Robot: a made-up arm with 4 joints.
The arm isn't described. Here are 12 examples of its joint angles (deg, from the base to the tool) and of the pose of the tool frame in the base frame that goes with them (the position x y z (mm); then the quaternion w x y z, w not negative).
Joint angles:
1: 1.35 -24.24 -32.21 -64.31
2: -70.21 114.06 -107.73 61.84
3: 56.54 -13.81 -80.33 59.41
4: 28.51 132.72 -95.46 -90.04
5: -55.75 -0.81 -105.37 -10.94
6: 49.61 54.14 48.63 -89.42
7: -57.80 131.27 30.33 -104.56
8: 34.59 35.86 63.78 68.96
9: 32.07 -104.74 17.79 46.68
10: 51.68 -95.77 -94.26 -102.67
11: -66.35 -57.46 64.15 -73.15
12: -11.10 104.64 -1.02 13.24
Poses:
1: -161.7 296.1 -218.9 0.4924 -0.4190 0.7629 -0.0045
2: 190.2 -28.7 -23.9 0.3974 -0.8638 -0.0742 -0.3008
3: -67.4 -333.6 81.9 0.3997 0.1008 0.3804 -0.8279
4: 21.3 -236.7 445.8 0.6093 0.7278 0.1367 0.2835
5: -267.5 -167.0 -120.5 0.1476 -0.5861 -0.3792 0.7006
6: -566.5 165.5 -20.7 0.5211 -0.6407 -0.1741 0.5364
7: 262.9 127.3 407.5 0.7283 -0.3747 0.0102 -0.5736
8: -17.8 264.1 253.6 0.9199 0.0302 0.3541 -0.1658
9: -182.1 -227.8 -147.3 0.3033 -0.9043 0.1641 -0.2516
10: -270.1 -276.4 -185.2 0.1453 -0.8456 0.5016 -0.1110
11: -318.2 449.7 174.6 0.3598 -0.3180 0.6270 0.6134
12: 68.0 -211.9 430.3 0.6439 0.6528 0.2069 -0.3413
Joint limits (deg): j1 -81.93..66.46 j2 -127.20..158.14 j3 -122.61..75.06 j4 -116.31..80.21
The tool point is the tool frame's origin. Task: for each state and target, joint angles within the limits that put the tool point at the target. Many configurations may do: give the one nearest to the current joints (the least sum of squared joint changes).
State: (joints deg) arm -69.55 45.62 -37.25 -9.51
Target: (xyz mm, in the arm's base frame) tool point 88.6 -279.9 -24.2
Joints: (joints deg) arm -56.44 22.21 -43.47 -5.92
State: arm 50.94 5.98 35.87 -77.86
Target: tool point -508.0 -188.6 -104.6
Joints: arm 51.55 22.21 67.65 -99.57
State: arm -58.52 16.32 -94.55 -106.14
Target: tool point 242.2 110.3 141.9
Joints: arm -24.53 21.55 -98.57 -116.31
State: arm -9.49 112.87 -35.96 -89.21
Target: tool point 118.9 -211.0 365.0
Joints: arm -1.52 105.69 -87.29 -62.76
